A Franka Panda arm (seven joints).
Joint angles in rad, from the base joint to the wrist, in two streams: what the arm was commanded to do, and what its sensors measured. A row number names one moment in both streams.
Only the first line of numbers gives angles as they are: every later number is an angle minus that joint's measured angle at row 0.
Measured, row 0:
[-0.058 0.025 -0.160 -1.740 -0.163 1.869 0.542]
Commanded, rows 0 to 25:
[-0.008 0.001 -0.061 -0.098 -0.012 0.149 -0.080]
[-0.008 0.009 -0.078 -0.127 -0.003 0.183 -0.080]
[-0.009 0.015 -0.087 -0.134 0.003 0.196 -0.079]
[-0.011 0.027 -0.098 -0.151 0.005 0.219 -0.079]
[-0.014 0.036 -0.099 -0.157 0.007 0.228 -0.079]
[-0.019 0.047 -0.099 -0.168 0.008 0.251 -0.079]
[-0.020 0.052 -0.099 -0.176 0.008 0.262 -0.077]
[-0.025 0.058 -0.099 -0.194 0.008 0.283 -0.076]
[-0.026 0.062 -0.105 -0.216 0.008 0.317 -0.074]
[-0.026 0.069 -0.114 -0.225 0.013 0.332 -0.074]
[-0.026 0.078 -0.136 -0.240 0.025 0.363 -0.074]
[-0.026 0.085 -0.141 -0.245 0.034 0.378 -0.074]
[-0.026 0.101 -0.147 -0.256 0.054 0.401 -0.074]
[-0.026 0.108 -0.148 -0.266 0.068 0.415 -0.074]
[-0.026 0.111 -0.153 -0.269 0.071 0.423 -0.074]
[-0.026 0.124 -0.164 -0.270 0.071 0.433 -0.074]
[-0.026 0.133 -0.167 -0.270 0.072 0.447 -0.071]
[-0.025 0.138 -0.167 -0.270 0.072 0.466 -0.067]
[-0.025 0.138 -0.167 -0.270 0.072 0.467 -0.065]
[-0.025 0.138 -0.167 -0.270 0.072 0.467 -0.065]
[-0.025 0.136 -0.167 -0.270 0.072 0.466 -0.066]
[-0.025 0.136 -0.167 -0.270 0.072 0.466 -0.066]
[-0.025 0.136 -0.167 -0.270 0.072 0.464 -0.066]
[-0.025 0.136 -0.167 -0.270 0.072 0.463 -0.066]
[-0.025 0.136 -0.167 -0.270 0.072 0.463 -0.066]
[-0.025 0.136 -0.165 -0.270 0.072 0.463 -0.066]
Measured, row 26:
[-0.027 0.137 -0.165 -0.266 0.061 0.443 -0.071]
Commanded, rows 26 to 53:
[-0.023 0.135 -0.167 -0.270 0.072 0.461 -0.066]
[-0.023 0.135 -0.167 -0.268 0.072 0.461 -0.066]
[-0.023 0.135 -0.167 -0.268 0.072 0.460 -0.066]
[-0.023 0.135 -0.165 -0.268 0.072 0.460 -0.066]
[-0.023 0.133 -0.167 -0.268 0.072 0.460 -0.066]
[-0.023 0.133 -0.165 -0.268 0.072 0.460 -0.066]
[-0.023 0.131 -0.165 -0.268 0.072 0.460 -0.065]
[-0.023 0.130 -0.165 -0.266 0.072 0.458 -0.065]
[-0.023 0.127 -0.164 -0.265 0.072 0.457 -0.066]
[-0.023 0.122 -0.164 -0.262 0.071 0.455 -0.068]
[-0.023 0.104 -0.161 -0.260 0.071 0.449 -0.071]
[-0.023 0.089 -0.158 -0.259 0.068 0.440 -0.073]
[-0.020 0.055 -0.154 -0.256 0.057 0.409 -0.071]
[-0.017 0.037 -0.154 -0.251 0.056 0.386 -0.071]
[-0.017 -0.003 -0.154 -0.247 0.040 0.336 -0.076]
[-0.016 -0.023 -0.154 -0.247 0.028 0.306 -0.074]
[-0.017 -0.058 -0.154 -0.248 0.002 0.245 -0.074]
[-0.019 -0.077 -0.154 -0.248 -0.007 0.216 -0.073]
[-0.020 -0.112 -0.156 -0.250 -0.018 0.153 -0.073]
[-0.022 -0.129 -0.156 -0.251 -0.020 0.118 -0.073]
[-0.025 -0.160 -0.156 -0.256 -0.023 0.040 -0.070]
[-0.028 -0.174 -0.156 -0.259 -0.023 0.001 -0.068]
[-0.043 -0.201 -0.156 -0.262 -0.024 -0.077 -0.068]
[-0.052 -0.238 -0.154 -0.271 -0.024 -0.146 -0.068]
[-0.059 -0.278 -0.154 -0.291 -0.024 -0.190 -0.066]
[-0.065 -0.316 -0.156 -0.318 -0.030 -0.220 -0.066]
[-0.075 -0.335 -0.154 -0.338 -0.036 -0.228 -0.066]
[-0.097 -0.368 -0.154 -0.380 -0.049 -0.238 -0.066]
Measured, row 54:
[-0.056 -0.249 -0.163 -0.263 -0.012 -0.193 -0.072]
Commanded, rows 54 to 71:
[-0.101 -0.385 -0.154 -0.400 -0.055 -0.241 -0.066]
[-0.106 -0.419 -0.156 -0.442 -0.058 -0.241 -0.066]
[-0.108 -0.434 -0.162 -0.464 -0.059 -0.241 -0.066]
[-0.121 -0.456 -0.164 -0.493 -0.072 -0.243 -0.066]
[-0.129 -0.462 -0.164 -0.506 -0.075 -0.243 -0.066]
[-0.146 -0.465 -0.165 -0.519 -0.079 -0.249 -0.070]
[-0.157 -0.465 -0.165 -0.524 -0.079 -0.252 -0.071]
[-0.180 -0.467 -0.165 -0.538 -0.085 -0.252 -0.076]
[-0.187 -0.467 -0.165 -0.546 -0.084 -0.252 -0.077]
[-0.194 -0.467 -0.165 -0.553 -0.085 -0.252 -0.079]
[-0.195 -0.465 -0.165 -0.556 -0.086 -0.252 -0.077]
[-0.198 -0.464 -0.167 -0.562 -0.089 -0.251 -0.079]
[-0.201 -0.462 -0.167 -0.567 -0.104 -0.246 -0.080]
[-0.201 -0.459 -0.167 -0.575 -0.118 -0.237 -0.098]
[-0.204 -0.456 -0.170 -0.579 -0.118 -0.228 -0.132]
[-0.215 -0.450 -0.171 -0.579 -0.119 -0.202 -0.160]
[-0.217 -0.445 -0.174 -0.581 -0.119 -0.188 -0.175]
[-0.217 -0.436 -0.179 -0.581 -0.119 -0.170 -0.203]
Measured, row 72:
[-0.198 -0.448 -0.175 -0.570 -0.100 -0.228 -0.121]
